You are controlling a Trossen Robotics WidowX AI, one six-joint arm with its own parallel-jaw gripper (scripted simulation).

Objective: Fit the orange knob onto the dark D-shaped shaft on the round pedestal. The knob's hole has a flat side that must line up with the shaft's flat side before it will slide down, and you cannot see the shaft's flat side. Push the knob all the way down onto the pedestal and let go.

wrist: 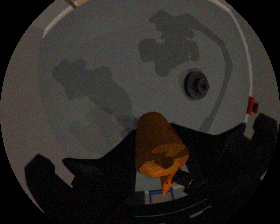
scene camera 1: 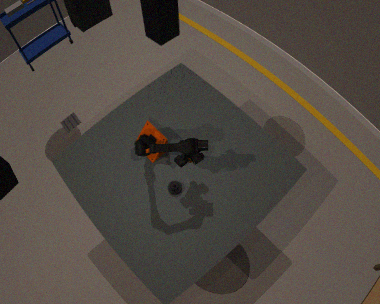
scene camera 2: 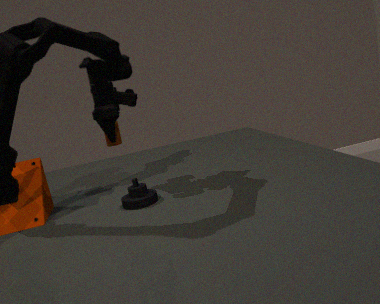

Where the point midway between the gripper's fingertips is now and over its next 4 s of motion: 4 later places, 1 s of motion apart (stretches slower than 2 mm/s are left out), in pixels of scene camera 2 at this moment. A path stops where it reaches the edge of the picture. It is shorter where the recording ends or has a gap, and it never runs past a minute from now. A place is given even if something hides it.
My gripper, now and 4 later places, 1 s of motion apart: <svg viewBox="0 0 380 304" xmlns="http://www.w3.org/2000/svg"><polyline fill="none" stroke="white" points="113,141 127,151 132,167 133,174 133,175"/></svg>
